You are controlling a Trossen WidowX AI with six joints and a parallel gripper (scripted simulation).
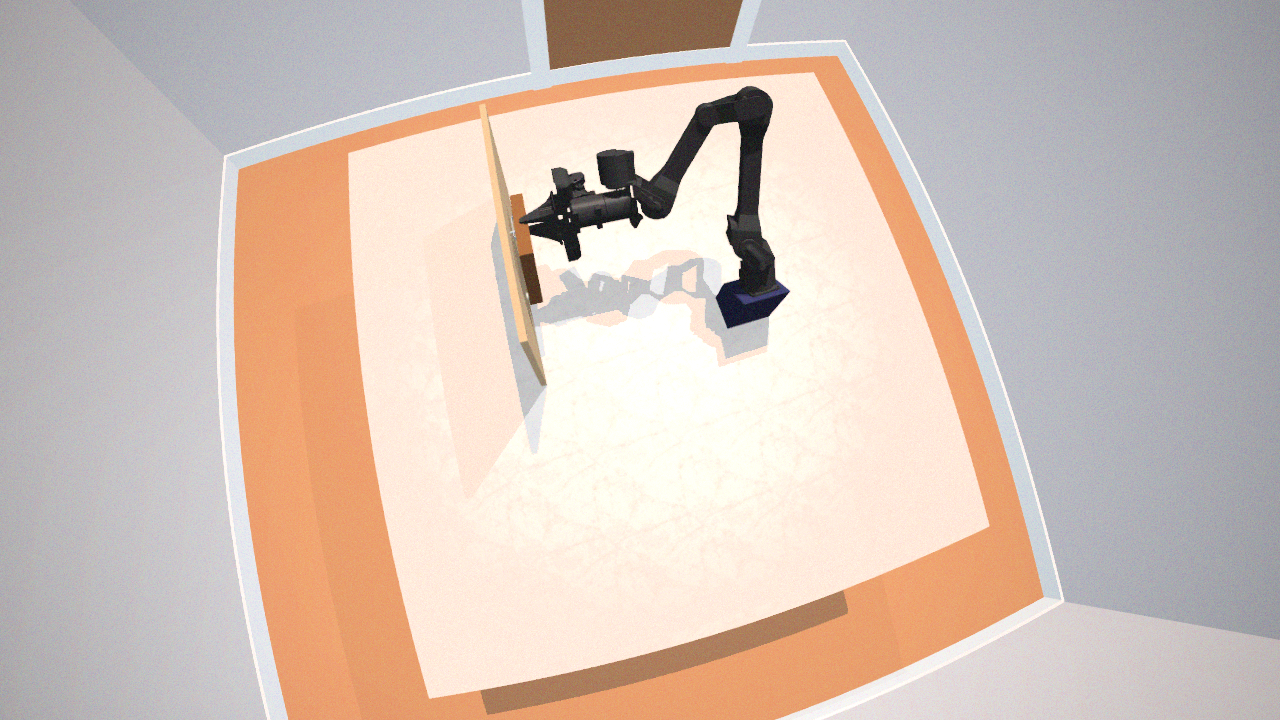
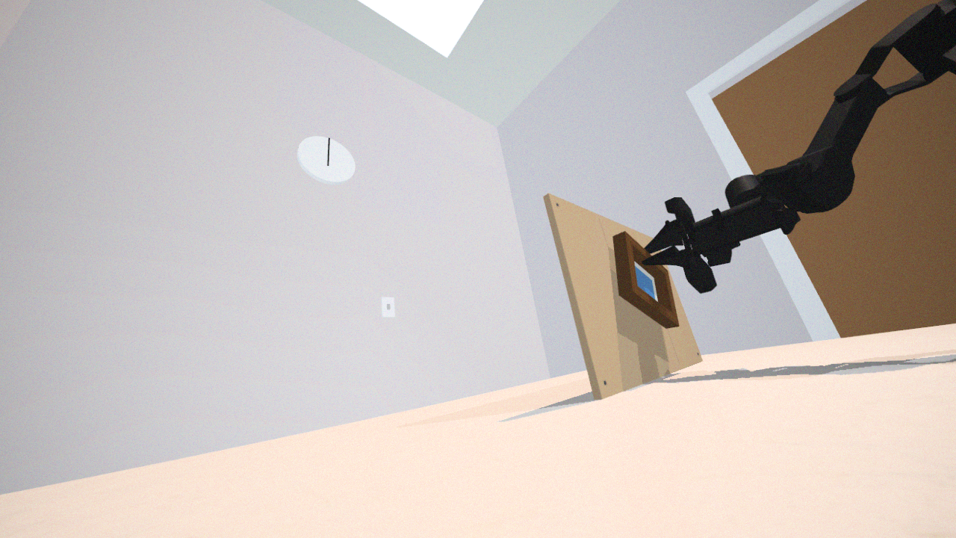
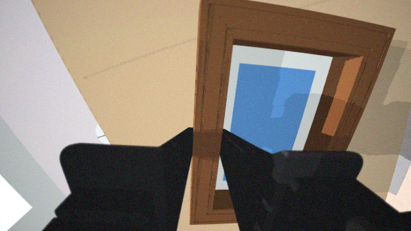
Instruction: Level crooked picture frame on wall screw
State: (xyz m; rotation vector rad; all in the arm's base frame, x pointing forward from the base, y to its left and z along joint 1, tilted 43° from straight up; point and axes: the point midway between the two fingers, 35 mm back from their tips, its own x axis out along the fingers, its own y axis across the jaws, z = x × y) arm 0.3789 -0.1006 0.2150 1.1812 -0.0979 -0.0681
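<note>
The brown wooden picture frame is 1 cm ahead of my gripper tip, 2 cm to the left of it and 5 cm below it. Also, from my gripper tip: tan wall board (2 cm ahead, 1 cm to the left, 6 cm below).
</note>
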